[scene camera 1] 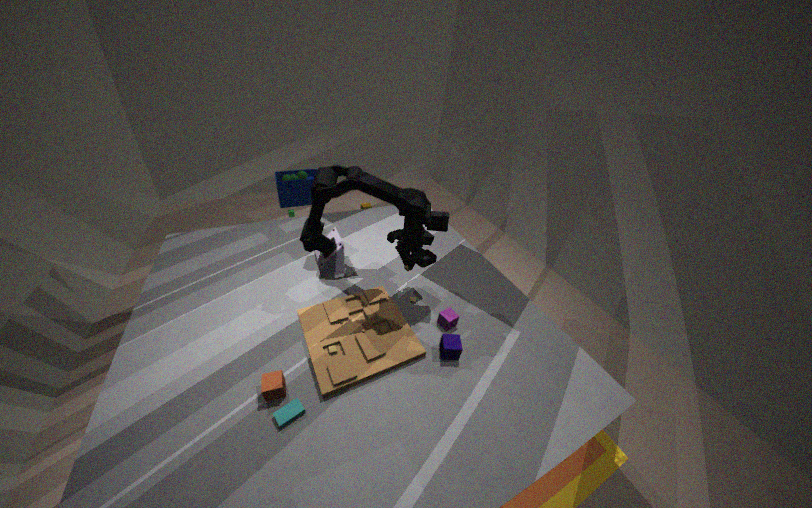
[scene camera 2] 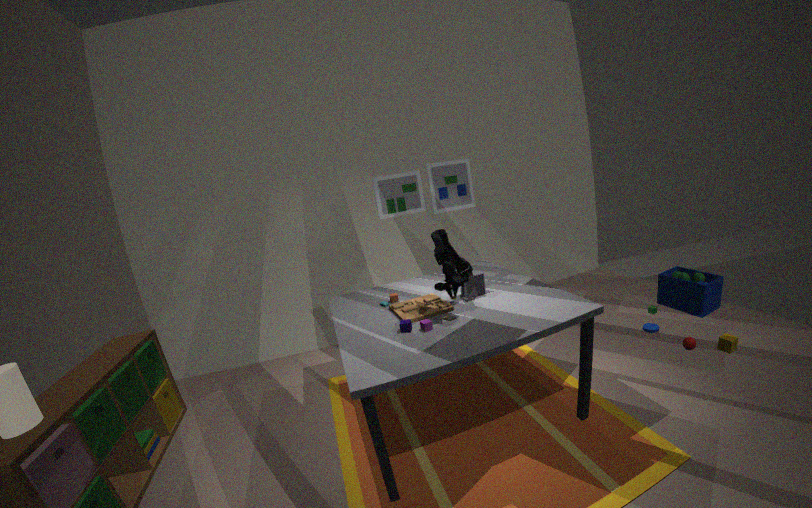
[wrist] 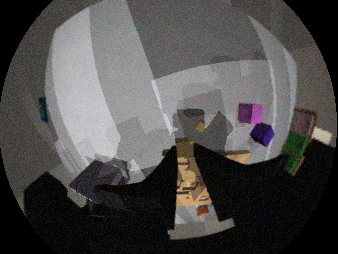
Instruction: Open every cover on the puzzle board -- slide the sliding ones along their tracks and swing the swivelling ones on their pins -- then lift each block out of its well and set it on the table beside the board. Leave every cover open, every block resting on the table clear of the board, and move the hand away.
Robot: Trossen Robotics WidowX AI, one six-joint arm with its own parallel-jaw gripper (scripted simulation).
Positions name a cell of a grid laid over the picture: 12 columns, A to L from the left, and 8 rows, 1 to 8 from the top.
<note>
I see my gripper (scene camera 1: G5) and a tan puzzle board (scene camera 1: F6).
My gripper shows as well in the wrist view (wrist: G5). The tan puzzle board is seen too in scene camera 2 (scene camera 2: G5) and in the wrist view (wrist: G6).
</note>
